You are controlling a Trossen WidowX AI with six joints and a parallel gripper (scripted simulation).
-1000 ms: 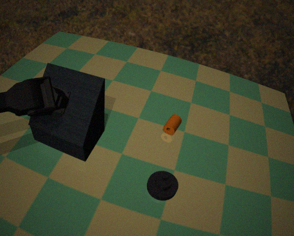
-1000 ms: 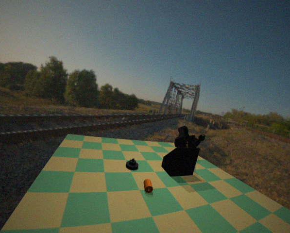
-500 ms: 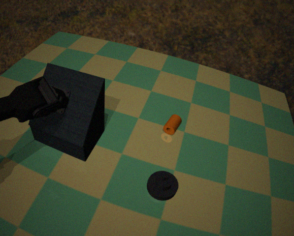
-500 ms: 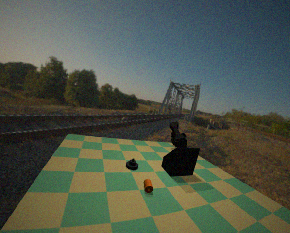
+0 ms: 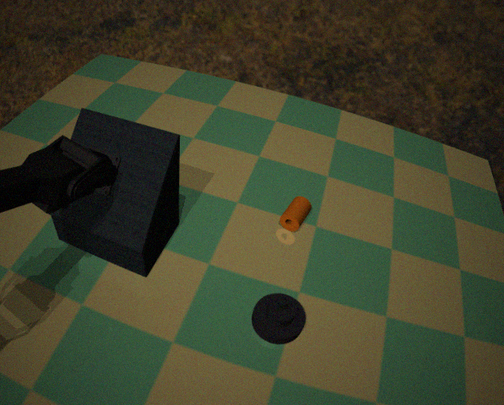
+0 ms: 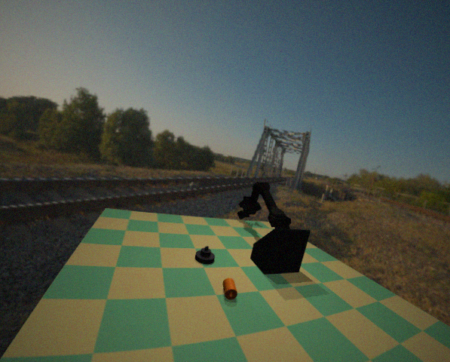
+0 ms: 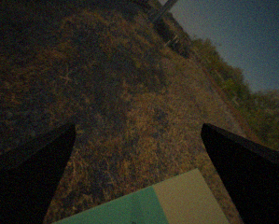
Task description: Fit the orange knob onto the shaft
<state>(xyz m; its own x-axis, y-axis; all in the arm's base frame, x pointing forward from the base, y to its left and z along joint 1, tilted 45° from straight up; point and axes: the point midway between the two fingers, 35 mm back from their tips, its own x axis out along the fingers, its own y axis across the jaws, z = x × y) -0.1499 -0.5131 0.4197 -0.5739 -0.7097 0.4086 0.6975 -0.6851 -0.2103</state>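
The orange knob is 86 cm to the left of my gripper tip, 48 cm ahead of it and 5 cm below it. From my gripper tip the other things lie so: dark round pedestal: 64 cm to the left, 51 cm ahead, 4 cm below.
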